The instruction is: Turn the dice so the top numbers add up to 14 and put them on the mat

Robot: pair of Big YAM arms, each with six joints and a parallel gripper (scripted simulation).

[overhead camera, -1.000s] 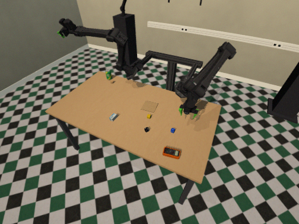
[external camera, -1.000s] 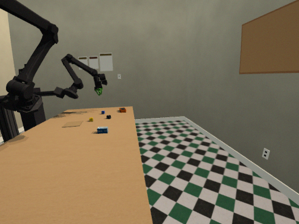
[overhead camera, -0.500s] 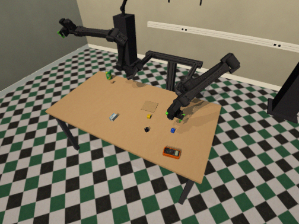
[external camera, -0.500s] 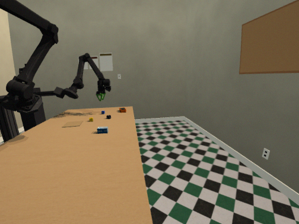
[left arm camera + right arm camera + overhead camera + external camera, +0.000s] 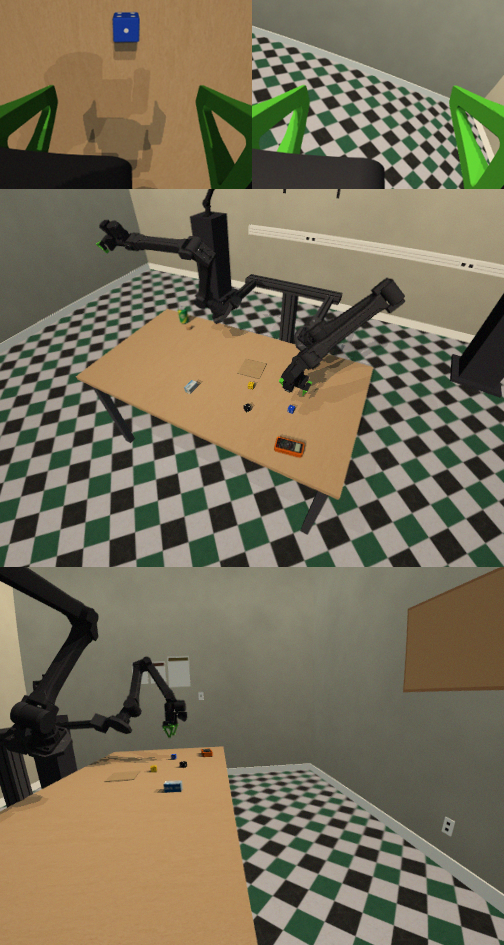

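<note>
The blue die lies 14 cm below my left hand. From my left hand the other things lie so: black die 11 cm ahead, 20 cm to the right, 14 cm below; tan mat 18 cm behind, 34 cm to the right, 15 cm below; yellow die 4 cm behind, 26 cm to the right, 14 cm below.
</note>
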